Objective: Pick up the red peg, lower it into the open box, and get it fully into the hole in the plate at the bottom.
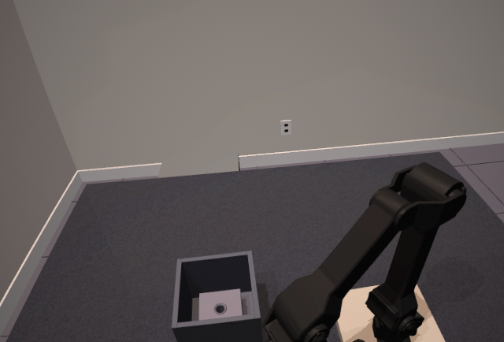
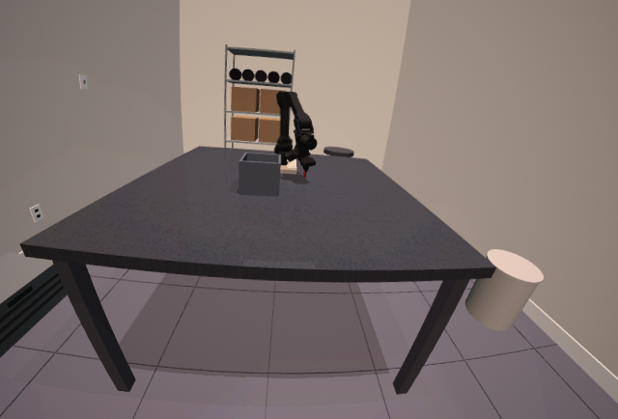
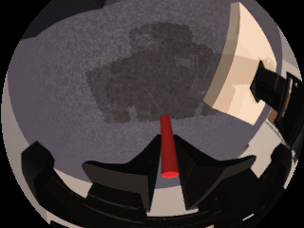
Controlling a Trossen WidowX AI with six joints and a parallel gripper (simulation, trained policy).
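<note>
My gripper tip is 210 mm short of the light plate, 180 mm to the left of it and 10 mm below it. From my gripper tip the other things lie so: red peg: right at my gripper tip.
</note>
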